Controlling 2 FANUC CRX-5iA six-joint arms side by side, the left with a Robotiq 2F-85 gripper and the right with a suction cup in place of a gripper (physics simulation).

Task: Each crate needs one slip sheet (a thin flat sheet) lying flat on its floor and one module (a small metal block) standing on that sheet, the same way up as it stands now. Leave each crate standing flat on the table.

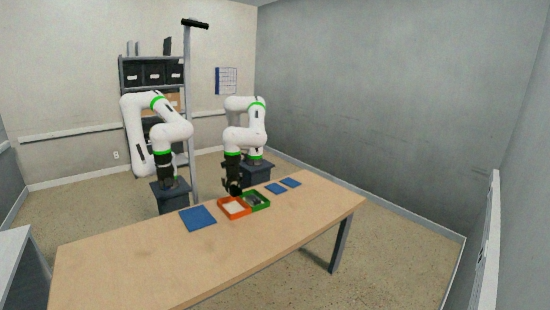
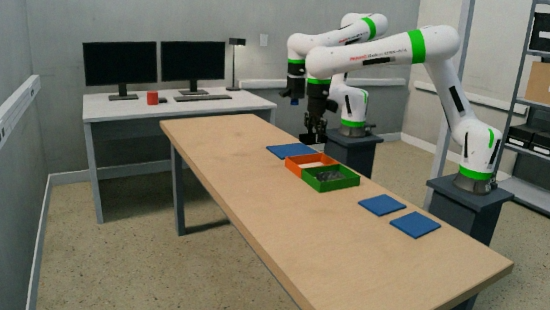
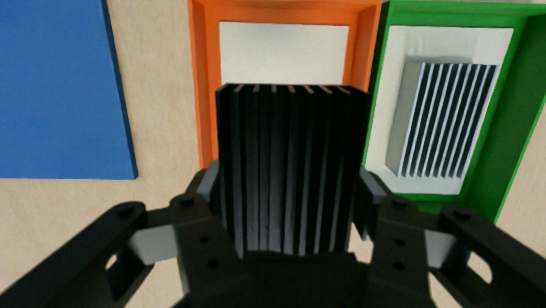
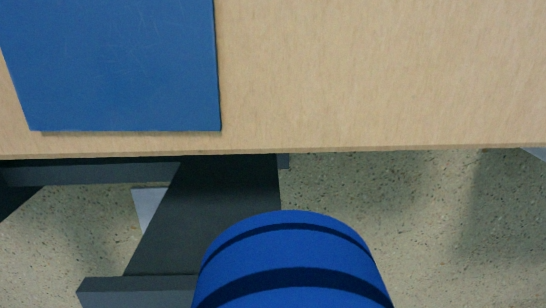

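My left gripper [image 1: 232, 187] [image 2: 314, 129] [image 3: 290, 187] is shut on a black finned module [image 2: 312, 138] [image 3: 292, 135], fins up. It holds it above the table's arm-side edge, by the orange crate [image 1: 239, 216] [image 2: 293, 168] [image 3: 199, 100]. A white slip sheet [image 1: 233, 207] [image 2: 312, 164] [image 3: 284, 52] lies flat in that crate; the module hides part of it. In the green crate [image 1: 262, 205] [image 2: 332, 185] [image 3: 520, 125], a grey finned module [image 1: 254, 200] [image 2: 330, 175] [image 3: 445, 120] stands on a white slip sheet [image 3: 435, 45]. My right suction cup [image 1: 166, 187] [image 2: 294, 102] [image 4: 295, 255] is raised, with no sheet on it.
The crates stand side by side. A large blue mat [image 1: 197, 218] [image 2: 290, 150] [image 3: 60, 90] [image 4: 110, 65] lies beside the orange crate. Two smaller blue mats [image 1: 275, 188] [image 2: 382, 204] lie beyond the green crate. The right cup hangs beyond the table edge.
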